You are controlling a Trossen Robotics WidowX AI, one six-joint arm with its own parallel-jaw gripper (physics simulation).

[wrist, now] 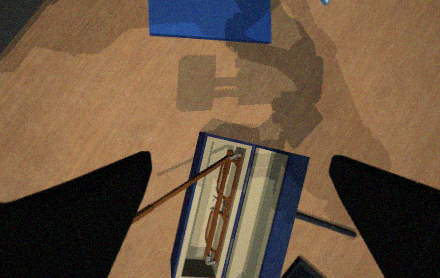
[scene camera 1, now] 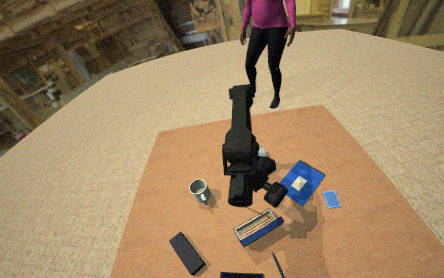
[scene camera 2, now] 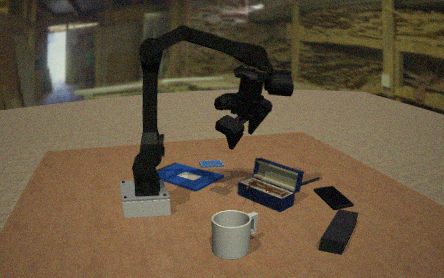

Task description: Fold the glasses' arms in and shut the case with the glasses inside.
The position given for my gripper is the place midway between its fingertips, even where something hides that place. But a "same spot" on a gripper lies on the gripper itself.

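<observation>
My gripper is visible in scene camera 1 (pixel 268 193), in scene camera 2 and in the wrist view. For my gripper, (wrist: pixel 390 248) and (scene camera 2: pixel 255 122) are the same spot.
</observation>
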